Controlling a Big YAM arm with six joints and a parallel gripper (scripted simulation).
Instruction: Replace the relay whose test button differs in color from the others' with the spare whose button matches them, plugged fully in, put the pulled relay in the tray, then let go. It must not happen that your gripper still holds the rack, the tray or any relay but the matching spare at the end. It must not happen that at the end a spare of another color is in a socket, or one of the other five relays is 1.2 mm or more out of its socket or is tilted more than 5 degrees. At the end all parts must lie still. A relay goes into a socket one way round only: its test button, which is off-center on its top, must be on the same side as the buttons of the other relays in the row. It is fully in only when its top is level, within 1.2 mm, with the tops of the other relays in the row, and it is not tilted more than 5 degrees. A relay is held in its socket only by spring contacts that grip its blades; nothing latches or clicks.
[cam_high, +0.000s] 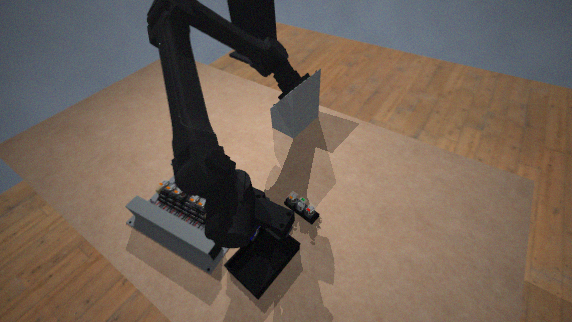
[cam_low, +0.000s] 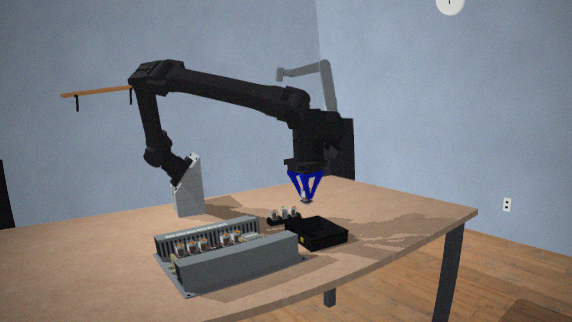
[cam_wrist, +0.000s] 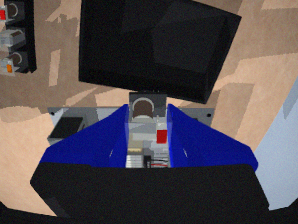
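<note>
Now: the black tray 2 cm to the left of my hand and 11 cm below it.
</note>
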